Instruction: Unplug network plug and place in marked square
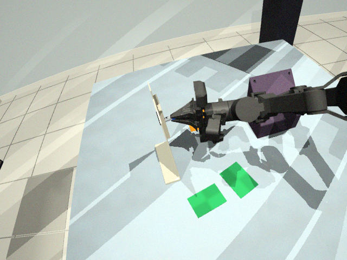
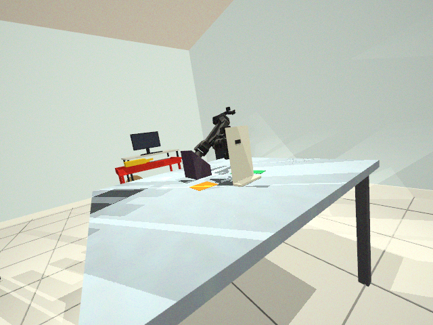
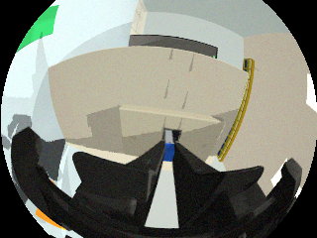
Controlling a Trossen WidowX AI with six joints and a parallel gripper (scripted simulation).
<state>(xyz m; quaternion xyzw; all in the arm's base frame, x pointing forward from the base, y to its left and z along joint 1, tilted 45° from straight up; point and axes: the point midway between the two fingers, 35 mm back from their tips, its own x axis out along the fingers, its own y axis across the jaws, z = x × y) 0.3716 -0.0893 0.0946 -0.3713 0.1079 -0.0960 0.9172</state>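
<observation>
Right now my gripper tip is 21 cm above the orange square patch, 15 cm to the left of it and 14 cm past it. Also, from my gripper tip: blue network plug right at my gripper tip; beige panel 8 cm below, 4 cm ahead, 1 cm to the right.
</observation>
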